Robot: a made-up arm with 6 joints. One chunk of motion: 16 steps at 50 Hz.
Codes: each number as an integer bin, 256 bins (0 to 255) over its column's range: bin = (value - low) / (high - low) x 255, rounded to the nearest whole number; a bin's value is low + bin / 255 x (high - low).
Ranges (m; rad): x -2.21..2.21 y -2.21..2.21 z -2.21..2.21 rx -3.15..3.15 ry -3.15..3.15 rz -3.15..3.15
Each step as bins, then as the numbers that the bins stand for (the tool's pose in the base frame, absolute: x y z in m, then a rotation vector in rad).
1 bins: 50 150 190 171 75 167
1 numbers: -1.3433 0.3900 1.0833 1.0747 -1.2971 0.9759
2 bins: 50 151 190 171 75 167
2 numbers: -1.3433 0.4073 1.0833 1.0747 -1.2971 0.9759
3 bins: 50 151 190 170 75 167
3 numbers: -1.3433 0.4073 1.0833 1.0500 -1.2971 0.9759
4 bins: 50 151 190 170 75 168
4 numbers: -1.3433 0.4073 1.0833 1.0500 -1.2971 1.0006
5 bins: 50 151 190 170 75 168
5 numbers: -1.3433 0.4073 1.0833 1.0500 -1.2971 1.0006
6 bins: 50 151 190 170 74 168
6 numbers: -1.3433 0.4073 1.0833 1.0500 -1.3218 1.0006
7 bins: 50 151 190 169 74 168
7 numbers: -1.3433 0.4073 1.0833 1.0253 -1.3218 1.0006
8 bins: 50 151 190 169 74 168
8 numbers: -1.3433 0.4073 1.0833 1.0253 -1.3218 1.0006
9 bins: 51 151 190 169 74 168
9 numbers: -1.3260 0.4073 1.0833 1.0253 -1.3218 1.0006
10 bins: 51 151 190 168 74 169
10 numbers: -1.3260 0.4073 1.0833 1.0006 -1.3218 1.0253
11 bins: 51 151 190 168 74 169
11 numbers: -1.3260 0.4073 1.0833 1.0006 -1.3218 1.0253
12 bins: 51 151 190 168 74 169
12 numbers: -1.3260 0.4073 1.0833 1.0006 -1.3218 1.0253
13 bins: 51 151 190 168 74 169
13 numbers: -1.3260 0.4073 1.0833 1.0006 -1.3218 1.0253
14 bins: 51 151 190 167 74 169
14 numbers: -1.3260 0.4073 1.0833 0.9759 -1.3218 1.0253
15 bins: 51 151 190 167 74 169
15 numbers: -1.3260 0.4073 1.0833 0.9759 -1.3218 1.0253
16 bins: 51 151 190 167 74 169
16 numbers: -1.3260 0.4073 1.0833 0.9759 -1.3218 1.0253
